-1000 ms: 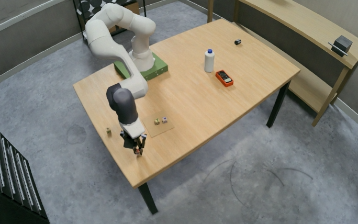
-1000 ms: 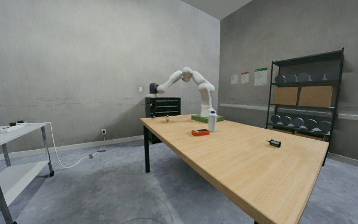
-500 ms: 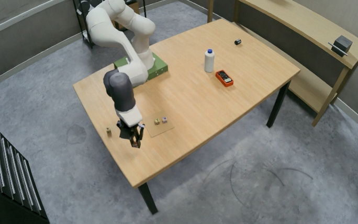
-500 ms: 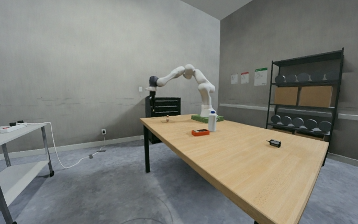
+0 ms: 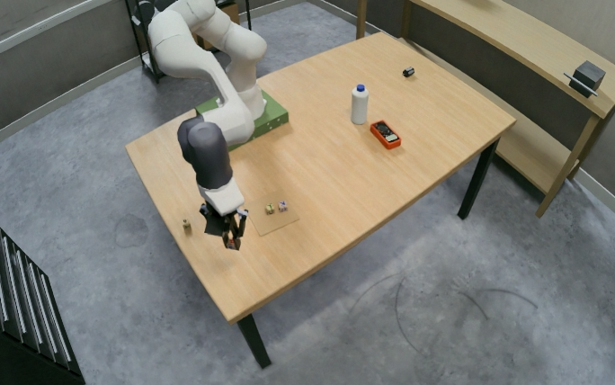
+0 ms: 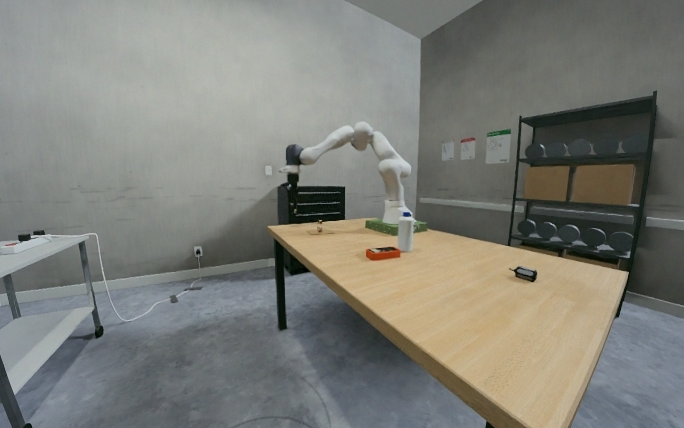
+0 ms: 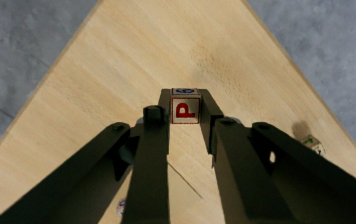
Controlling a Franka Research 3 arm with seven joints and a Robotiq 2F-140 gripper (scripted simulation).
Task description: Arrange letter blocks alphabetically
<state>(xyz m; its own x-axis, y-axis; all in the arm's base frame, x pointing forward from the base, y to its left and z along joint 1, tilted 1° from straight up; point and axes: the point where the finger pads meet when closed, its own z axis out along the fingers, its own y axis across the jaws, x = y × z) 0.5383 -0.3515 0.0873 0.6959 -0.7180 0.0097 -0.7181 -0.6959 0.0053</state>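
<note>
The block lies 18 cm to the left of my hand, 12 cm below it and 10 cm behind it. The rest, counted from my hand: white bottle (71 cm to the left, 28 cm behind, 5 cm below); then tan mat (18 cm to the left, 13 cm below, 10 cm behind); then orange meter (72 cm to the left, 14 cm behind, 12 cm below).
</note>
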